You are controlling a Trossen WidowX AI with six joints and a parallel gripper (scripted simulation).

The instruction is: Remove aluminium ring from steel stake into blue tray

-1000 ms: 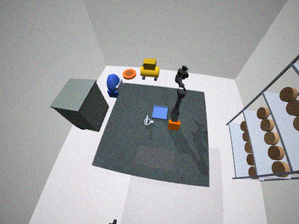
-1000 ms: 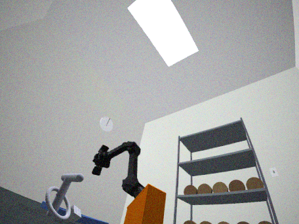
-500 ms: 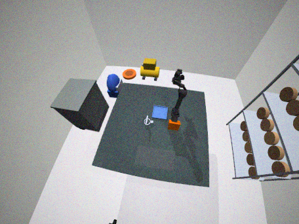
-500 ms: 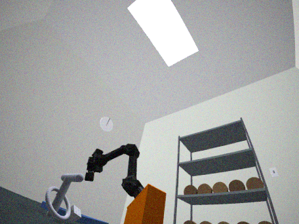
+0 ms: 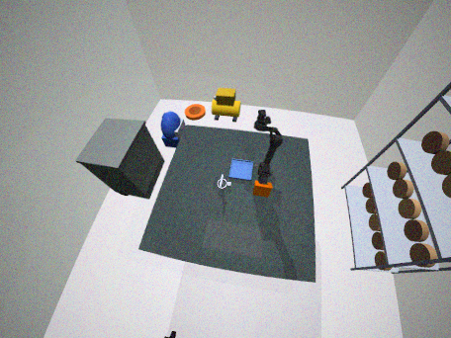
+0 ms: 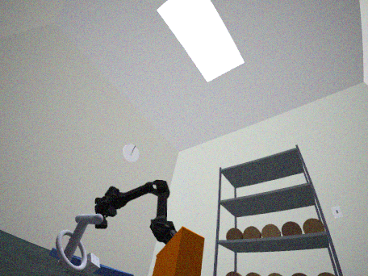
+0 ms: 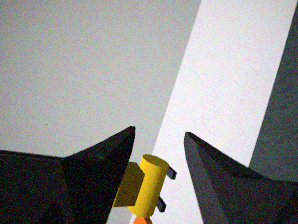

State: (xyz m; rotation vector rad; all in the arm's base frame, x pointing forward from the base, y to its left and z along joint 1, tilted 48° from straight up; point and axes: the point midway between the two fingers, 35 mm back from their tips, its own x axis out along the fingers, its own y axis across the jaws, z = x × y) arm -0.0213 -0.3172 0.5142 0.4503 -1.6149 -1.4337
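My gripper tip is now 37 cm short of the aluminium ring, 59 cm to the right of it and 20 cm above it. Also, from my gripper tip: blue tray 22 cm ahead, 43 cm to the left, 22 cm below.
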